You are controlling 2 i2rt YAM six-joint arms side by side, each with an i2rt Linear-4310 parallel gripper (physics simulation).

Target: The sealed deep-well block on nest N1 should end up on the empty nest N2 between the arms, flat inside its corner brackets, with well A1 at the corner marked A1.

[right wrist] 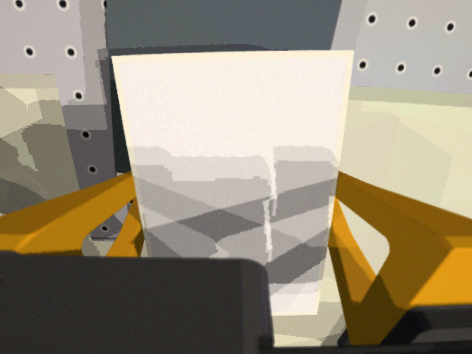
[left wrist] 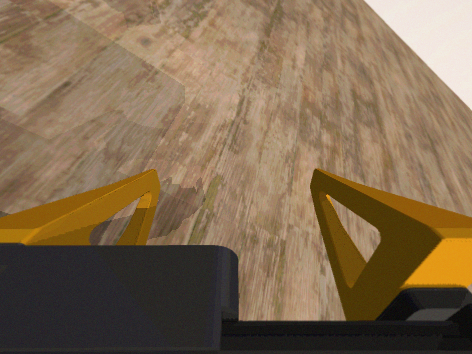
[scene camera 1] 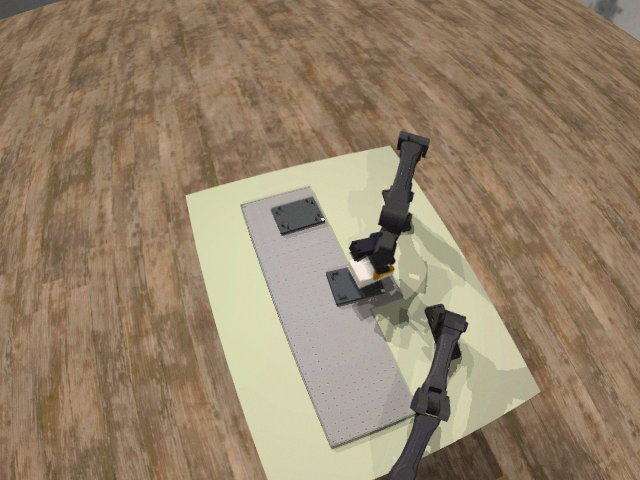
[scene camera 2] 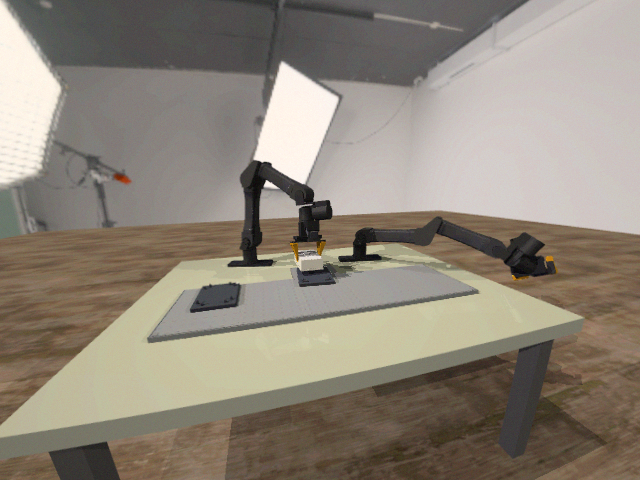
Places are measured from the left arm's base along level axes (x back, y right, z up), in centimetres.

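Pixels of known places: left gripper, between the fingertips: (left wrist: pixel 235 177) (scene camera 2: pixel 542 273); right gripper, between the fingertips: (right wrist: pixel 235 175) (scene camera 1: pixel 369 268) (scene camera 2: pixel 308 261); left arm's base, origin of its link: (scene camera 1: pixel 442 333) (scene camera 2: pixel 359 259); right arm's base, origin of its link: (scene camera 2: pixel 250 264).
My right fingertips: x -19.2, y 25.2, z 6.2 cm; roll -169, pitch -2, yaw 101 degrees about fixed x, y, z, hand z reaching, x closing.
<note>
Ahead of a thing's pixels: the offset from my right fingertips to its middle. Level surfaces: height alone.
The white sealed deep-well block {dz +0.4, dx +0.7, dy +0.1 cm} (scene camera 1: pixel 362 271) (scene camera 2: pixel 311 264) (right wrist: pixel 225 110) is between the fingers of my right gripper (scene camera 1: pixel 373 266) (scene camera 2: pixel 308 255) (right wrist: pixel 235 175), which is shut on its two sides. The block hangs over the rear part of dark nest N2 {dz -4.0, dx -4.7, dy -1.8 cm} (scene camera 1: pixel 345 289) (scene camera 2: pixel 316 280) (right wrist: pixel 220 25), offset toward the arm bases. It looks slightly above the nest, outside a full seat in the brackets. Well A1 and the A1 mark cannot be read. Nest N1 {dz -3.8, dx -17.9, dy +29.1 cm} (scene camera 1: pixel 297 214) (scene camera 2: pixel 217 296) is empty. My left gripper (scene camera 2: pixel 536 270) (left wrist: pixel 235 177) is open and empty, beyond the table's right edge in scene camera 2.
The grey perforated board {dz -4.9 cm} (scene camera 1: pixel 330 356) (scene camera 2: pixel 392 289) carries both nests on the pale table {dz -6.2 cm} (scene camera 1: pixel 227 268) (scene camera 2: pixel 310 356). The left arm (scene camera 1: pixel 436 377) (scene camera 2: pixel 465 240) reaches out low across the table side. Small dark brackets stand at the nest corners.
</note>
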